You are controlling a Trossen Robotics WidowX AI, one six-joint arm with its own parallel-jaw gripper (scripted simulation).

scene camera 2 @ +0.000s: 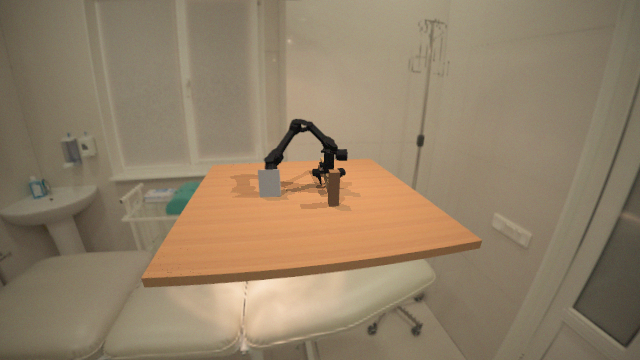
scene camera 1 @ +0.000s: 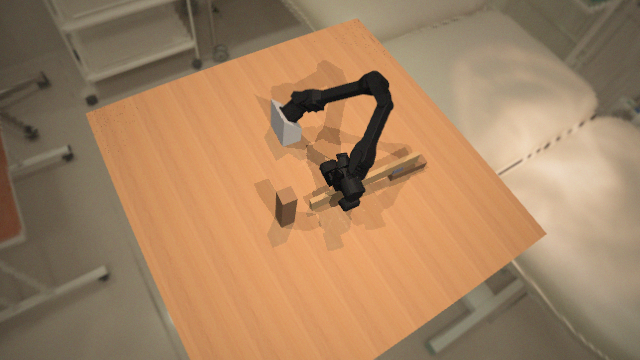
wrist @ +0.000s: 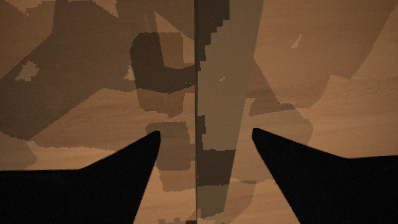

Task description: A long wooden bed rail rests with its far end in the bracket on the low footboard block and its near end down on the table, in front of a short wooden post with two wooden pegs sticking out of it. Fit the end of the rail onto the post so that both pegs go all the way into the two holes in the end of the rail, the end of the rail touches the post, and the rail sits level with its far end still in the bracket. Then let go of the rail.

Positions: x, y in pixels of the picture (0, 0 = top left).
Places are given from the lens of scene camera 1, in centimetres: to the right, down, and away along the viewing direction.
wooden rail [scene camera 1: 412, 158]: 34, -8, 148
wooden post [scene camera 1: 286, 201]: -10, 7, 125
The marked spots on the wooden post and the wooden rail are 51 cm apart.
